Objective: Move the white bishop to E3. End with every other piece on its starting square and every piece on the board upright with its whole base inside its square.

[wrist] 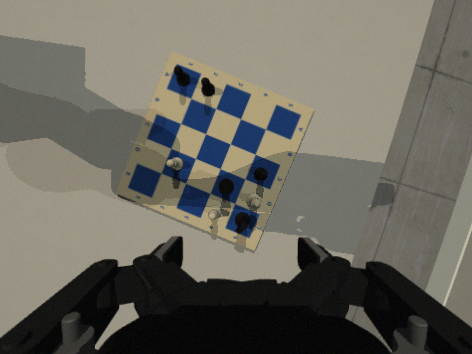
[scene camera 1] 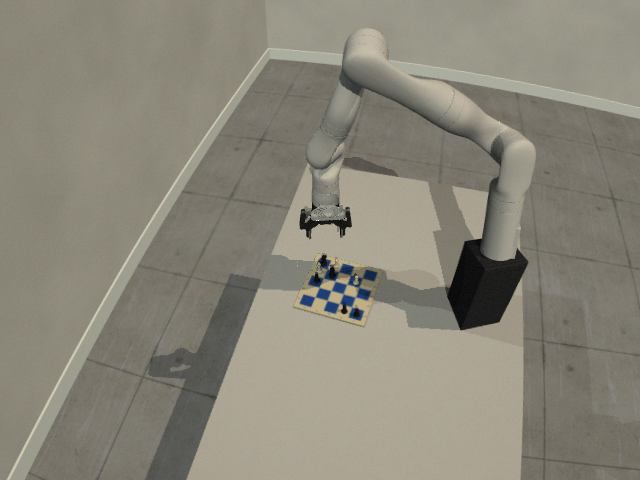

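Seen in the pictures: gripper, fingertip midpoint: (wrist: 240, 249) (scene camera 1: 325, 236); arm's base at its link origin: (scene camera 1: 497, 250).
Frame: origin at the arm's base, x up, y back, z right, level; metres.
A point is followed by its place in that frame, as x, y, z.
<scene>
Three white pieces stand on the blue-and-cream board (scene camera 1: 296, 307) {-0.265, -0.531, -0.097} (wrist: 308, 114) {-0.263, -0.535, -0.087}. One white piece (scene camera 1: 356, 279) {-0.241, -0.371, 0.023} (wrist: 175, 163) {-0.241, -0.377, 0.027} is on D2, one (scene camera 1: 318, 268) {-0.246, -0.494, 0.047} (wrist: 254, 201) {-0.227, -0.490, 0.047} on D5, and one (scene camera 1: 336, 262) {-0.241, -0.443, 0.077} (wrist: 214, 214) {-0.233, -0.445, 0.078} on E4. Their heads are too small to tell surely which is the bishop. The blue square E3 (scene camera 1: 346, 269) {-0.263, -0.410, 0.073} (wrist: 194, 201) {-0.263, -0.411, 0.074} carries no piece. My gripper (scene camera 1: 325, 236) {-0.121, -0.476, 0.071} (wrist: 240, 249) {-0.121, -0.476, 0.071} is open with nothing between its fingers, high above the table, near the board's E edge.
Black pieces stand on A1 (scene camera 1: 356, 312) {-0.242, -0.353, -0.095} (wrist: 183, 78) {-0.253, -0.355, -0.087}, A2 (scene camera 1: 343, 308) {-0.241, -0.392, -0.089} (wrist: 208, 89) {-0.251, -0.393, -0.081}, C5 (scene camera 1: 316, 278) {-0.249, -0.492, 0.010} (wrist: 260, 174) {-0.233, -0.489, 0.012}, D4 (scene camera 1: 331, 271) {-0.234, -0.451, 0.033} (wrist: 226, 186) {-0.230, -0.451, 0.038} and E5 (scene camera 1: 323, 259) {-0.234, -0.484, 0.075} (wrist: 242, 220) {-0.236, -0.482, 0.076}. The D4, D5, E4 and E5 pieces are close together. The black pedestal (scene camera 1: 483, 289) {-0.071, -0.021, -0.080} stands right of the board.
</scene>
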